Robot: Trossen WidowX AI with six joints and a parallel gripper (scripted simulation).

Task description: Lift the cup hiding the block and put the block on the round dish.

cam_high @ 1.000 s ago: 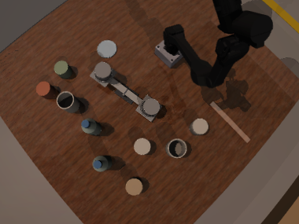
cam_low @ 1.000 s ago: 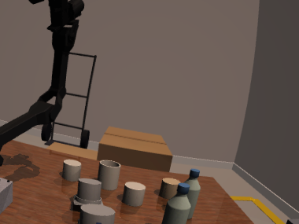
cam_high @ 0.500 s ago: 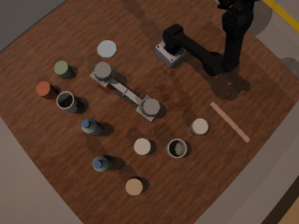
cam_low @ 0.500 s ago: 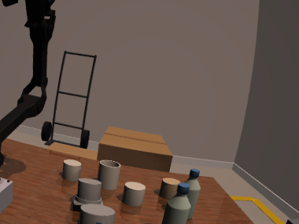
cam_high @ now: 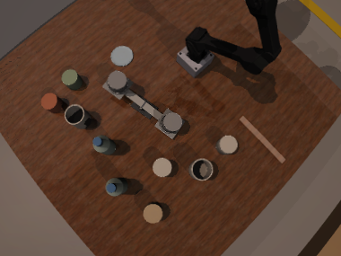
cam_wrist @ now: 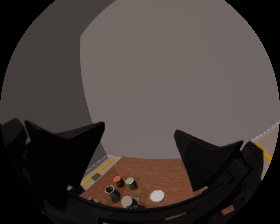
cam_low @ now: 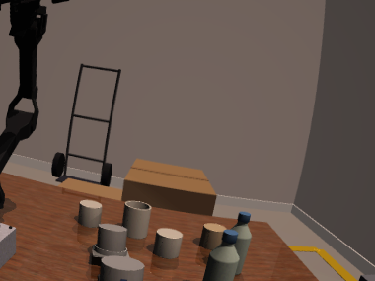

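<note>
Now: the pale green block 230 mm ahead of my gripper tip, 210 mm to the left of it and 530 mm below it. The rest, counted from my gripper tip: small balance (240 mm ahead, 80 mm to the left, 550 mm below); round pale blue dish (120 mm ahead, 150 mm to the right, 570 mm below).
</note>
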